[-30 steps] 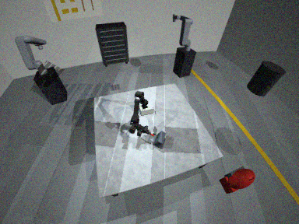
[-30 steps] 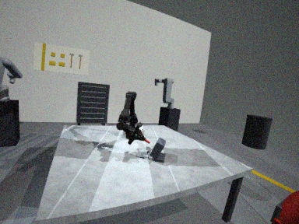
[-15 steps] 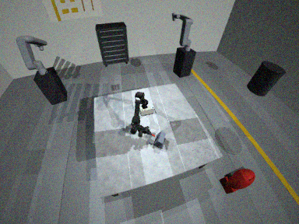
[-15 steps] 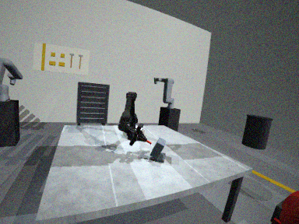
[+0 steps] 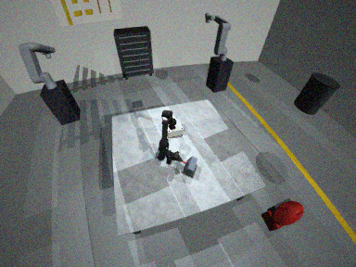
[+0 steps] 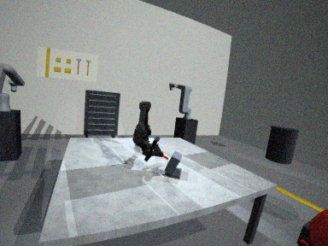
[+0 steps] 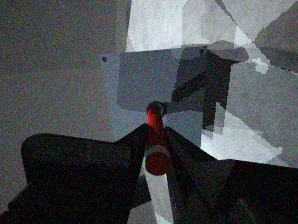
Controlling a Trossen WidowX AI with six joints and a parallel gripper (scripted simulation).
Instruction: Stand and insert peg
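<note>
The red peg lies 1 cm behind my gripper tip, 1 cm to the right of it and 1 cm above it. From my gripper tip the other things lie so: sloped panel (5 cm ahead, 5 cm to the left, 3 cm below).
</note>
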